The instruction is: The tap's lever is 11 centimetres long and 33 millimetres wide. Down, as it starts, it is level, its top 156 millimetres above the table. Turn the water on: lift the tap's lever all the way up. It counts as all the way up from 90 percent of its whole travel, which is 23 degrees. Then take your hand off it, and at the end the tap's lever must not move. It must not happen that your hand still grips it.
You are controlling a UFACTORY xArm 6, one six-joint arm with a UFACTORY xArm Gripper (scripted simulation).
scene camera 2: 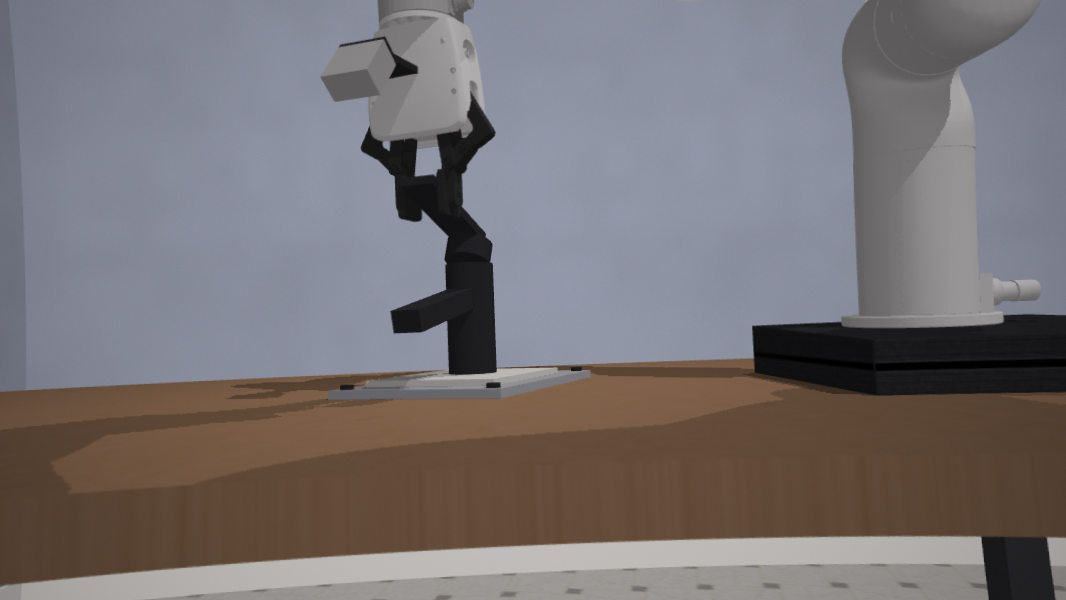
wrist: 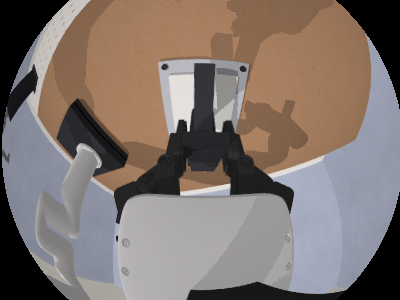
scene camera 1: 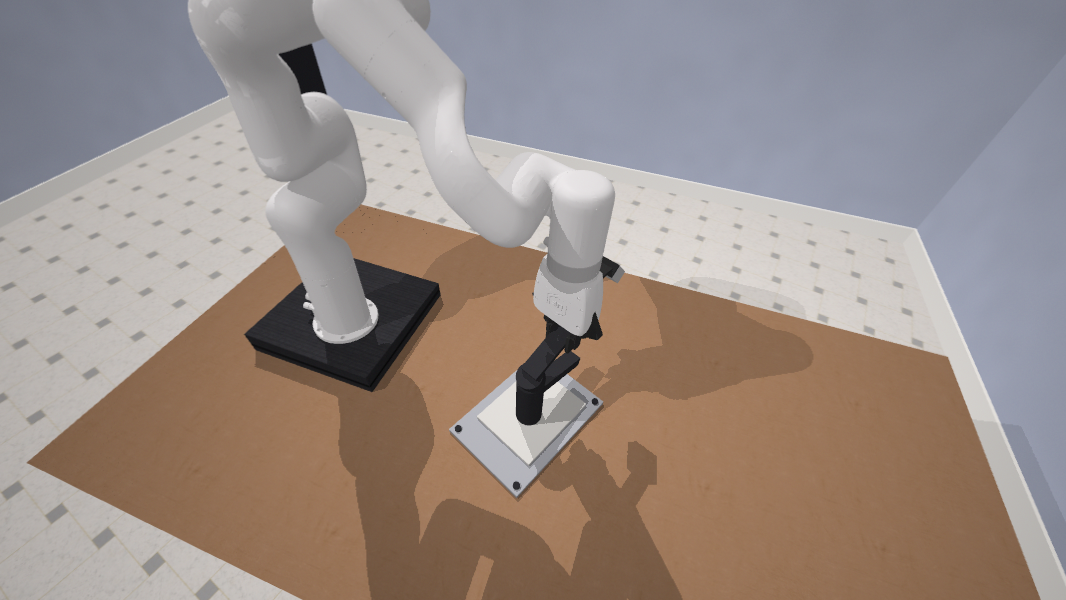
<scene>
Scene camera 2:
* my gripper: 429, 218
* black tap lever: 467, 242
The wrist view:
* my gripper: 204, 131
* black tap lever: 204, 150
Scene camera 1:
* my gripper: 562, 341
</scene>
